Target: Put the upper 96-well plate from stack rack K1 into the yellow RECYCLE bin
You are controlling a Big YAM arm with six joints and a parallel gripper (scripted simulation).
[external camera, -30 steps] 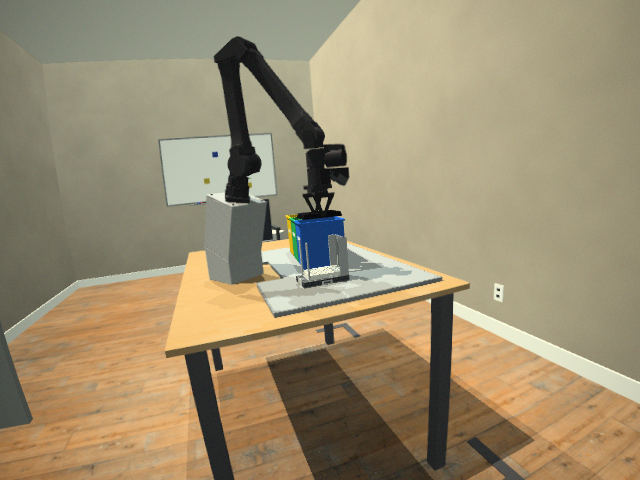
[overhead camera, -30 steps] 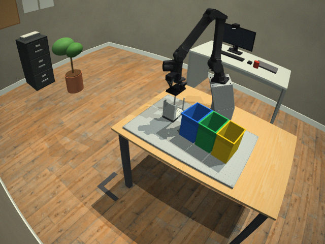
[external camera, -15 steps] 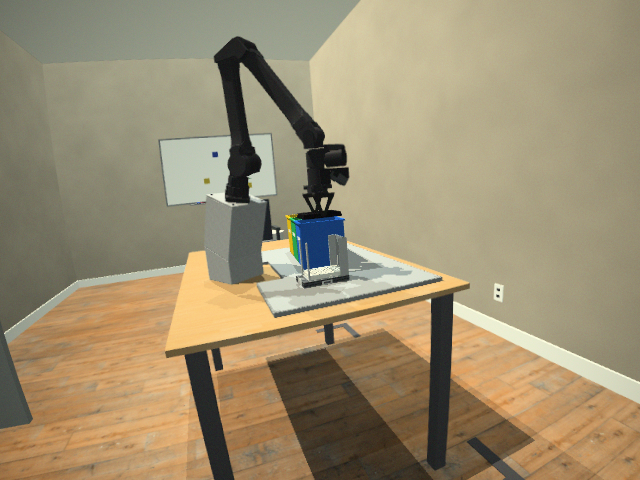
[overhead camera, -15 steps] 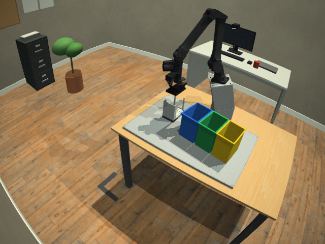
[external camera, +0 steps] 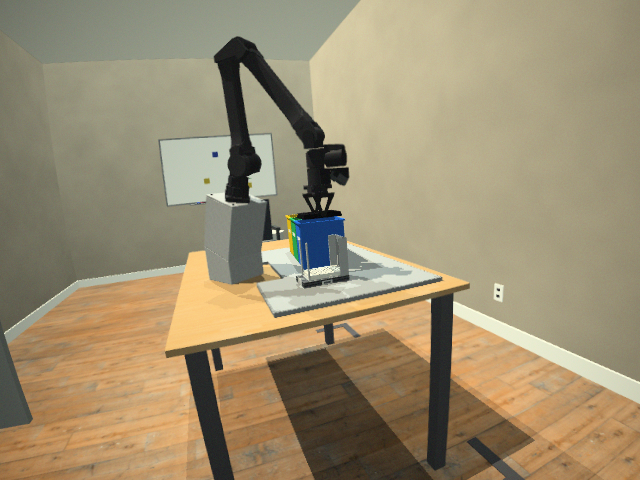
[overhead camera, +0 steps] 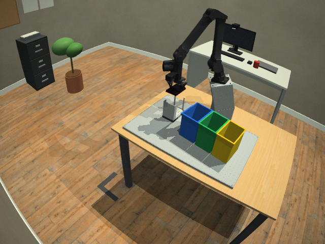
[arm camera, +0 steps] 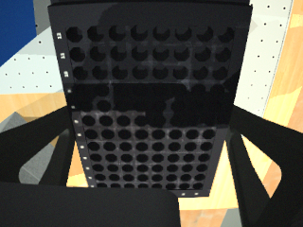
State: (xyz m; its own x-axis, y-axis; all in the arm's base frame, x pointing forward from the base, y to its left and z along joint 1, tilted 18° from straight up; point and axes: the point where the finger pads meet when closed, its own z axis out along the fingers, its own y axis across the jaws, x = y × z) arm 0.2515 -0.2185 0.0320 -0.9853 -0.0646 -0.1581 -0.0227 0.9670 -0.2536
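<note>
My hand is 90 mm short of the yellow bin, 480 mm to the right of it and 140 mm above it. Also, from my hand: dark 96-well plate right at my hand; then blue bin 60 mm ahead, 220 mm to the left, 140 mm below; then white plate 200 mm below.
</note>
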